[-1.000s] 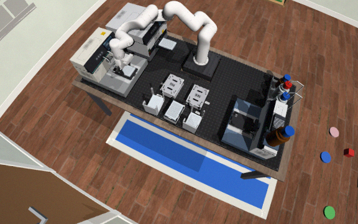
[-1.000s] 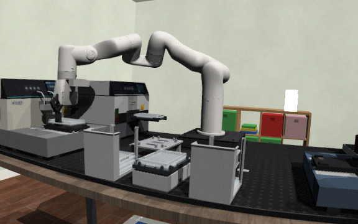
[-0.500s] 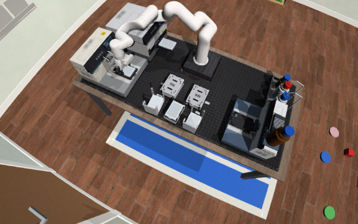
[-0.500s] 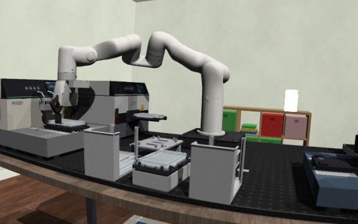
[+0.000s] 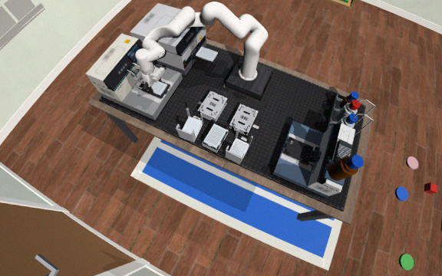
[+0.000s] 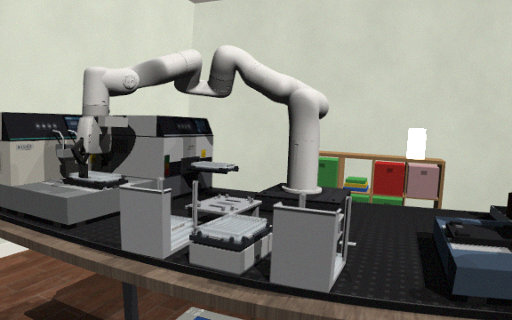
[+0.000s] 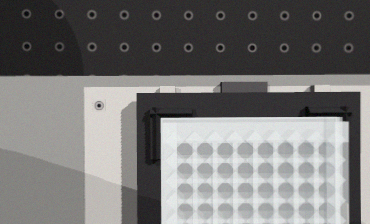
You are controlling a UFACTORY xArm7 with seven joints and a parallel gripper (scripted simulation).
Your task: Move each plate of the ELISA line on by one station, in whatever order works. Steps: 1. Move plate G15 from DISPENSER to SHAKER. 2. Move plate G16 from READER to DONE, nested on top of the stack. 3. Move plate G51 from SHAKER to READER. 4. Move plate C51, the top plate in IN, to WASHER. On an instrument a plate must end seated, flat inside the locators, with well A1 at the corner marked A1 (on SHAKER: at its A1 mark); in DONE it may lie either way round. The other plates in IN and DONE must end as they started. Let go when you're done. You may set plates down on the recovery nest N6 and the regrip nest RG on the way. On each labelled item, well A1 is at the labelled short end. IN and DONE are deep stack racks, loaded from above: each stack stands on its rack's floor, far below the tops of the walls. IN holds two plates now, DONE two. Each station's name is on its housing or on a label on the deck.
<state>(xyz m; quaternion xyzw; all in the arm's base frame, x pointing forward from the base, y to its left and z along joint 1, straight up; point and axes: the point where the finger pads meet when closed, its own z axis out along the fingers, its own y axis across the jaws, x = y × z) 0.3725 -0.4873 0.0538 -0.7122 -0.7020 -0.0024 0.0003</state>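
My gripper is now 1 cm above the plate C51. From my hand the other things lie so: washer: 25 cm to the right, 1 cm below; washer nest: 2 cm below; DONE label: 5 cm ahead, 32 cm to the left, 11 cm below.
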